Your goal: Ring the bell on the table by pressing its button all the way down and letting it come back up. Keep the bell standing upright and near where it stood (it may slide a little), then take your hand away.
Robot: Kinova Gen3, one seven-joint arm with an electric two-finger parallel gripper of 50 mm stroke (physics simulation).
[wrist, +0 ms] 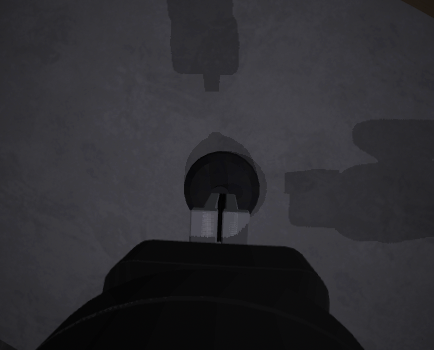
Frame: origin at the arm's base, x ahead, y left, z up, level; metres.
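Seen in the pictures: gripper, fingertip midpoint: (222,210).
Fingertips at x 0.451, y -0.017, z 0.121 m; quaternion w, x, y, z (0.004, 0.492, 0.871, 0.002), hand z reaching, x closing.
Note:
A point is followed by its place in that frame.
The bell (212,172) @[x 0.441, y -0.038, z 0.020 m] is a dark round dome seen from above, near the middle of the wrist view. It looks upright. A small round shape, its button (220,189) @[x 0.448, y -0.023, z 0.045 m], shows in part just beyond the fingertips, which hide the rest. My gripper (222,210) @[x 0.451, y -0.017, z 0.121 m] is shut, with its fingertips over the near half of the bell. The view looks straight down, so the height of the tips above the button is hard to judge. The shadows of the gripper lie apart from the bell's shadow.
The grey table top (100,125) @[x 0.471, y -0.179, z -0.021 m] lies around the bell. Arm and gripper shadows fall on it at the top and at the right. A brown area (422,6) @[x 0.160, y 0.054, z -0.013 m] shows past the table's edge at the top right corner.

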